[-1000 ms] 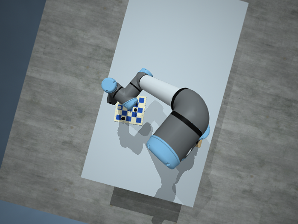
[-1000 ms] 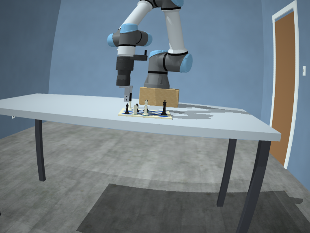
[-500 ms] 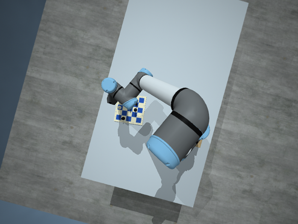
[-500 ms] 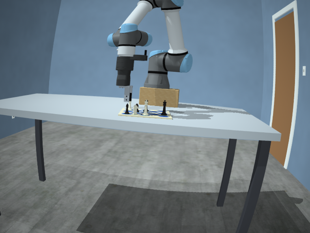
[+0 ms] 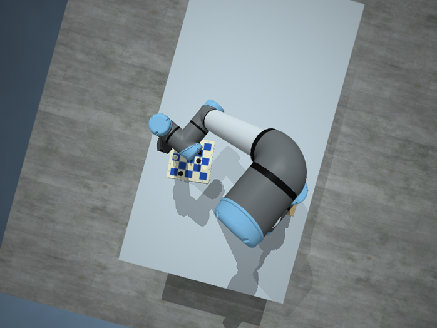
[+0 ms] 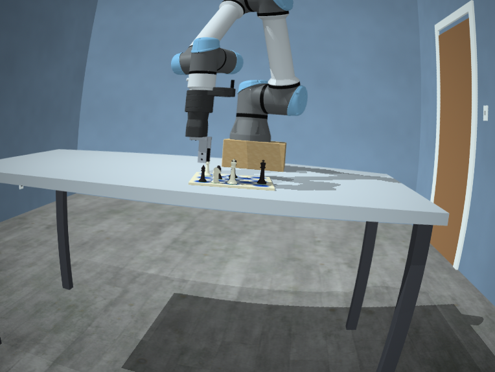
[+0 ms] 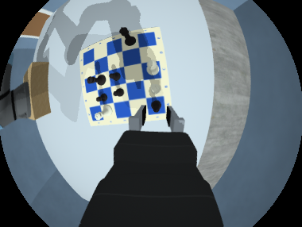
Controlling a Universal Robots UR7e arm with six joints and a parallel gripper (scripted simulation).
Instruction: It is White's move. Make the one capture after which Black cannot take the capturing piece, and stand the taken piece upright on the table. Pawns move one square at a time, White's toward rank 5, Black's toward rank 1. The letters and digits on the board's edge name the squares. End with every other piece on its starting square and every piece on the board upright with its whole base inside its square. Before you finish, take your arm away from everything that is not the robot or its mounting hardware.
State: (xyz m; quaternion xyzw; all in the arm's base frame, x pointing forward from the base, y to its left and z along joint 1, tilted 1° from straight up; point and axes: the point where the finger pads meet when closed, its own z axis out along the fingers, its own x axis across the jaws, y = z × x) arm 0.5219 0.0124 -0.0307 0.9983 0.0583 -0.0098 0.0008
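Now: hand 80 mm past the tall black piece, 140 mm to the right of it and 40 mm above it. Also, from my hand: white pawn-like piece: 110 mm behind, 30 mm to the right, 40 mm below.
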